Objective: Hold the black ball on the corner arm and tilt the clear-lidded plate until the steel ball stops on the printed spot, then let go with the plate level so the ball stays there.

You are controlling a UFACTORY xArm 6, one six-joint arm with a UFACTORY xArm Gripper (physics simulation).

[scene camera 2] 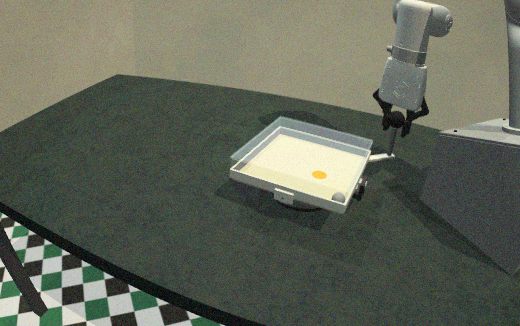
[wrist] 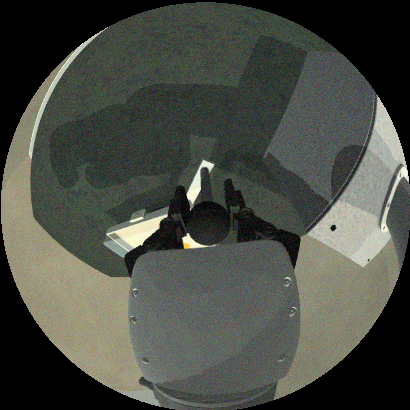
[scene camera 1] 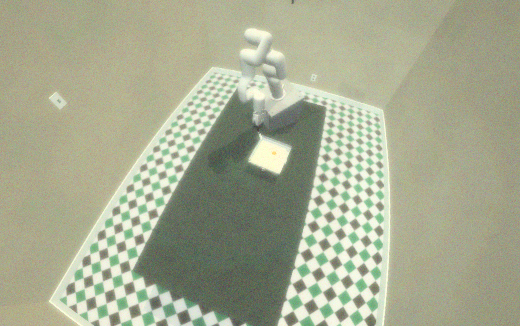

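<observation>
The square clear-lidded plate (scene camera 1: 265, 159) (scene camera 2: 255, 179) (wrist: 145, 230) is cream with a white rim. It looks tilted, lower at its near side in scene camera 2. The steel ball (scene camera 2: 338, 197) sits in its near right corner, away from the orange printed spot (scene camera 1: 274, 153) (scene camera 2: 319, 175) (wrist: 186, 246). A white corner arm (scene camera 2: 381, 157) (wrist: 198, 183) carries a dark post topped by the black ball (scene camera 2: 396, 118) (wrist: 208, 223). My gripper (scene camera 2: 395, 127) (wrist: 205, 192) is shut on the black ball, with a finger on each side. The steel ball is hidden in the wrist view.
The grey robot base (scene camera 1: 287, 114) (scene camera 2: 470, 175) (wrist: 330, 105) stands close beside the corner arm. A small white tab (scene camera 2: 284, 196) is on the plate's near wall and a dark knob (scene camera 2: 360, 188) on its right side. The dark table (scene camera 1: 210, 225) (scene camera 2: 150, 215) lies beneath.
</observation>
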